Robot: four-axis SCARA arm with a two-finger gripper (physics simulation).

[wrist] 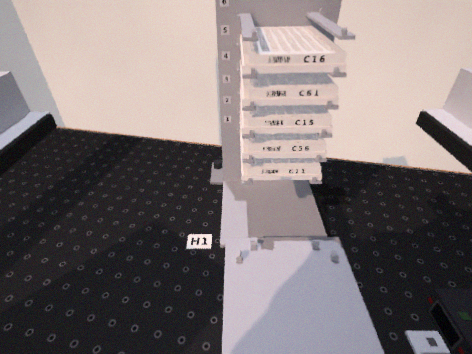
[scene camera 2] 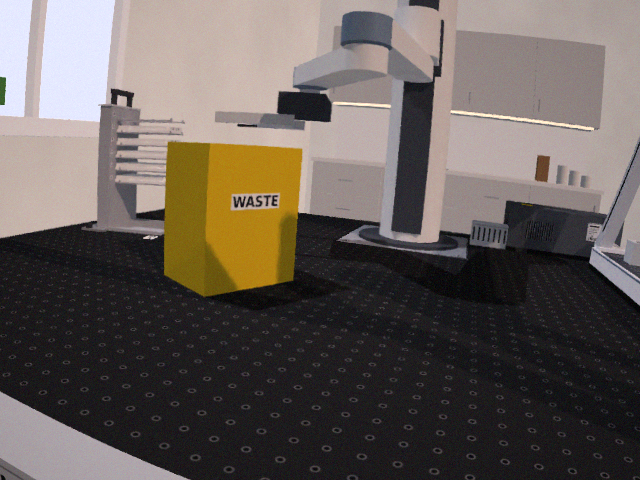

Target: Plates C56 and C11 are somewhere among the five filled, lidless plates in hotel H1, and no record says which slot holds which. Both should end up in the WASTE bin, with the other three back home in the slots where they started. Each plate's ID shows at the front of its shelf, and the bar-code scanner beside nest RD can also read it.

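Frame: origin at the arm's base, x left, y back, z up, level; centimetres.
Seen in the pictures: gripper, between the fingertips: [wrist: 235, 98] [scene camera 2: 228, 119]; arm's base, origin of its link: [scene camera 2: 408, 244].
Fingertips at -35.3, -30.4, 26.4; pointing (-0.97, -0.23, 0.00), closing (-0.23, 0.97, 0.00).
Pixels of each thing's top centre, then the offset from my fingertips to it, as dx, dy, dz. "pt": a spot on its surface instead.
- top C16, a spot on its surface: [wrist: 300, 59] pt -14.6, +2.0, -2.2
- C61, centre of its top: [wrist: 281, 67] [scene camera 2: 149, 138] -20.6, +0.1, -4.6
- C15, centre of its top: [wrist: 279, 94] [scene camera 2: 149, 151] -20.6, +0.1, -7.4
- C56, centre of its top: [wrist: 277, 117] [scene camera 2: 148, 163] -20.6, +0.1, -10.2
- yellow WASTE bin, centre of its top: [scene camera 2: 234, 144] +15.3, -24.4, -5.2
- white platform with small pegs, centre of its top: [wrist: 297, 305] -2.8, +4.3, -18.2
- H1 label, a spot on its surface: [wrist: 199, 241] pt -12.8, -8.1, -25.1
- dark box, a spot on its surface: [wrist: 457, 312] pt -4.4, +15.8, -17.0
- grey slotted rack, a spot on its surface: [scene camera 2: 488, 235] pt +55.4, +34.9, -22.2
- dark device, a spot on its surface: [scene camera 2: 558, 232] pt +73.4, +34.0, -18.9
Hotel H1 [scene camera 2: 107, 165] [wrist: 231, 150] stands upright, its shelf fronts facing the wrist camera. Five plates are stacked in it, one above another: from the top C16 [wrist: 300, 59], C61 [wrist: 295, 93], C15 [wrist: 290, 122], C56 [wrist: 287, 148] and, lowest, one whose small blurred ID looks like C11 [wrist: 285, 171]. The rails [wrist: 327, 24] above C16 hold no plate. The yellow WASTE bin [scene camera 2: 253, 237] stands in front of the hotel in the scene view. My gripper [scene camera 2: 227, 121] [wrist: 235, 98] is open and empty, level, apart from the plates; in the scene view it shows above the bin's top edge.
A white platform with small pegs [wrist: 295, 300] lies low before the hotel, beside the H1 label [wrist: 199, 241]. A dark box [wrist: 457, 312] shows at the lower right of the wrist view. A grey slotted rack [scene camera 2: 488, 235] and a dark device [scene camera 2: 558, 232] stand right of the arm's column.
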